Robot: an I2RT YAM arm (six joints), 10 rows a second.
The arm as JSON. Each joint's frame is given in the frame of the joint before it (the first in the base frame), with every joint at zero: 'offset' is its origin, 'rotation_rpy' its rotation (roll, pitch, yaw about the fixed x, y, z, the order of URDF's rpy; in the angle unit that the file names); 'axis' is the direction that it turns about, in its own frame. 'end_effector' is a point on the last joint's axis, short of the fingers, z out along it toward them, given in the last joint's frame.
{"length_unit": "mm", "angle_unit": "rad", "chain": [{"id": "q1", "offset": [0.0, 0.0, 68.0], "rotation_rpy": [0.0, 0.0, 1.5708], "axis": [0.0, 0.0, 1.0]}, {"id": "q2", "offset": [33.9, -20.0, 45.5], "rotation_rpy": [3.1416, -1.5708, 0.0], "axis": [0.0, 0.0, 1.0]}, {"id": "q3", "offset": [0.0, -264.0, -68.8], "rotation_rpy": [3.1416, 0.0, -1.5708], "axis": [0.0, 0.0, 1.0]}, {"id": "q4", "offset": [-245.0, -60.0, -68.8], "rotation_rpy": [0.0, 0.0, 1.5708], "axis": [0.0, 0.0, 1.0]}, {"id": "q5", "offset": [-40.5, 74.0, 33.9], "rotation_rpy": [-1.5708, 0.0, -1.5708], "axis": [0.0, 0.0, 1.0]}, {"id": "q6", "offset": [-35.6, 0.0, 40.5], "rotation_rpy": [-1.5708, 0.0, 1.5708], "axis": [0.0, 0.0, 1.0]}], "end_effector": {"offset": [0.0, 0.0, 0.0], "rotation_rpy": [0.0, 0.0, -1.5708]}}
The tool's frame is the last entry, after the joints.
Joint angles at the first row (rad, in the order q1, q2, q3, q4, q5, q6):
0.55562, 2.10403, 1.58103, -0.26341, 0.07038, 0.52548
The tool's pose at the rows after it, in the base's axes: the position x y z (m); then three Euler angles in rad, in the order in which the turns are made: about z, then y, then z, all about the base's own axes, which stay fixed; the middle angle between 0 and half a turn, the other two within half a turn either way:
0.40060, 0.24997, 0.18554, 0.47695, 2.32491, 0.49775
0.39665, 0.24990, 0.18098, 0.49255, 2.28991, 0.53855
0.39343, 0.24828, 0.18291, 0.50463, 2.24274, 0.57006
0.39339, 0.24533, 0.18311, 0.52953, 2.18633, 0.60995
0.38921, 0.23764, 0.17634, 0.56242, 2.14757, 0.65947
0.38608, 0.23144, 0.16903, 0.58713, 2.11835, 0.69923
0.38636, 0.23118, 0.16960, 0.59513, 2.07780, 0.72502
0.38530, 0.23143, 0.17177, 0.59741, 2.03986, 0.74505
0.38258, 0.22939, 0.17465, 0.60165, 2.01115, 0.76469
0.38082, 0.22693, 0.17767, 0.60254, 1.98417, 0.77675
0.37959, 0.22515, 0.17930, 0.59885, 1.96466, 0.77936
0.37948, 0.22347, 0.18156, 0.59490, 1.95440, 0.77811
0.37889, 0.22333, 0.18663, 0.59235, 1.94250, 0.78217
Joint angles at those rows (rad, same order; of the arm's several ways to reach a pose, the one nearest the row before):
0.56135, 2.10061, 1.53488, -0.18940, 0.04636, 0.52053
0.56362, 2.08839, 1.48449, -0.11538, 0.01888, 0.50907
0.56248, 2.06665, 1.44217, -0.04749, -0.00592, 0.49992
0.55410, 2.05519, 1.40438, 0.03453, -0.04558, 0.49726
0.54036, 2.03805, 1.33385, 0.12417, -0.09975, 0.49726
0.52854, 2.03118, 1.27930, 0.19779, -0.14553, 0.49764
0.52549, 2.03078, 1.26439, 0.25082, -0.17414, 0.49726
0.52549, 2.02506, 1.24915, 0.29697, -0.19550, 0.49687
0.52281, 2.00981, 1.22666, 0.33129, -0.21840, 0.49687
0.51861, 1.99644, 1.20832, 0.36220, -0.23595, 0.49687
0.51595, 1.98807, 1.19422, 0.38738, -0.24280, 0.49573
0.51251, 1.98117, 1.18961, 0.39541, -0.24586, 0.49344
0.51250, 1.97013, 1.19117, 0.39462, -0.25082, 0.49230

